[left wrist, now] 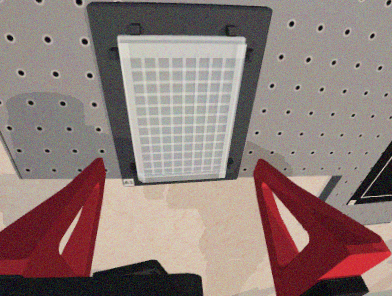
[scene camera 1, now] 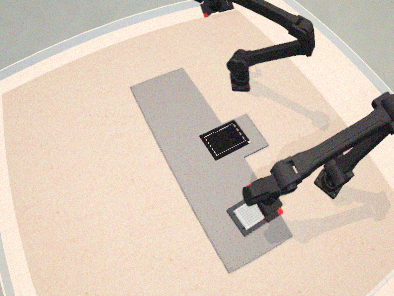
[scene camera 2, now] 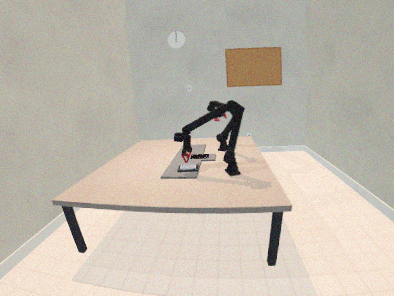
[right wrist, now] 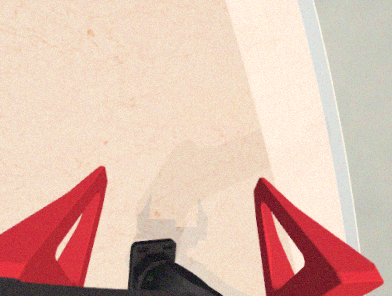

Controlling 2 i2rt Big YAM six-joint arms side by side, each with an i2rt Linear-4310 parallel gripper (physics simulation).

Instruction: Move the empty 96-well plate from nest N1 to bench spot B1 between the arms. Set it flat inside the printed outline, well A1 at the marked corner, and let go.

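Places are measured from the left arm's base along level axes (x right, y down, z ahead), in millimetres.
Where they show: left gripper, fingertip midpoint: [left wrist: 182, 165] [scene camera 1: 258, 207] [scene camera 2: 187, 160]; right gripper, fingertip midpoint: [scene camera 1: 220, 9] [scene camera 2: 223, 119] [right wrist: 183, 179]; left arm's base, link origin: [scene camera 1: 327, 184] [scene camera 2: 232, 172]; right arm's base, link origin: [scene camera 1: 239, 82] [scene camera 2: 223, 149] [right wrist: 150, 270].
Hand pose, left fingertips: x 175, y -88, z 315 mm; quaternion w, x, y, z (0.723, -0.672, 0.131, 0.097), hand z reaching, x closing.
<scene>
Each offset is from my left fingertips to the top centre of the thing. "pt": to the spot under its first point. Level surfaces: height alone.
The clear-white 96-well plate {dx +4, dy +49, dz -4 mm} [scene camera 1: 248, 217] [scene camera 2: 188, 167] [left wrist: 180, 115] lies flat in the dark nest N1 {dx +5, dy +53, dz -4 mm} [scene camera 1: 234, 218] [left wrist: 180, 17]. An A1 label {pt dx -69, dy +63, dz -62 mm} [left wrist: 128, 182] is at the nest's lower left corner in the left wrist view. My left gripper [scene camera 1: 265, 201] [scene camera 2: 186, 158] [left wrist: 182, 165] is open above the plate's A1-label end, fingertips apart from it. Bench spot B1 is a black pad {pt dx +277, dy +73, dz -164 mm} [scene camera 1: 225, 140] [scene camera 2: 200, 156] [left wrist: 382, 172] with a white printed outline and a small pale corner mark {dx +202, dy +73, dz -226 mm} [scene camera 1: 248, 142] [left wrist: 352, 202]. My right gripper [right wrist: 183, 179] is open and empty over the table.
The grey perforated board {dy +75 mm} [scene camera 1: 185, 135] [left wrist: 310, 85] carries the nest and the pad. The right arm's base [scene camera 1: 240, 82] stands beyond the pad. The left arm's base [scene camera 1: 331, 184] [scene camera 2: 232, 170] is right of the nest. A dark arm base [right wrist: 152, 257] shows in the right wrist view.
</scene>
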